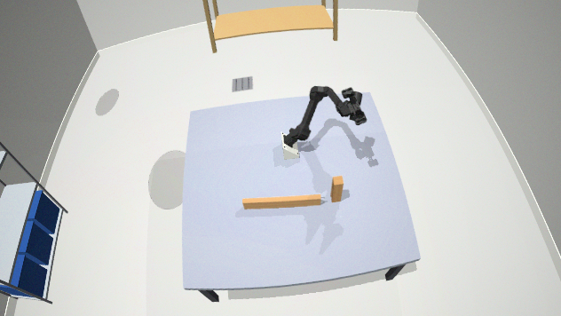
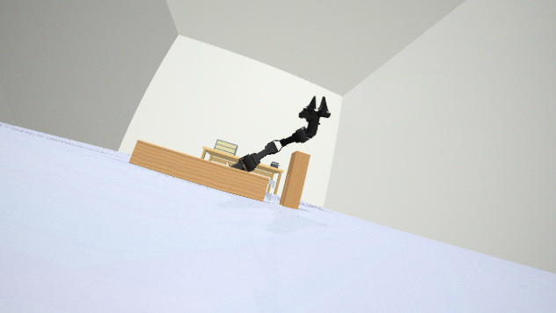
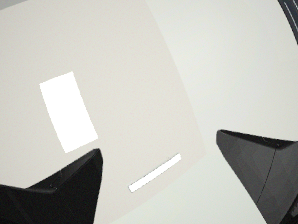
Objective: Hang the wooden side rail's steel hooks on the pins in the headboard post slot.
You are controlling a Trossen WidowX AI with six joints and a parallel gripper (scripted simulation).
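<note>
Now: gripper tip 170 mm short of the headboard post, 80 mm to the left of it and 470 mm above it.
</note>
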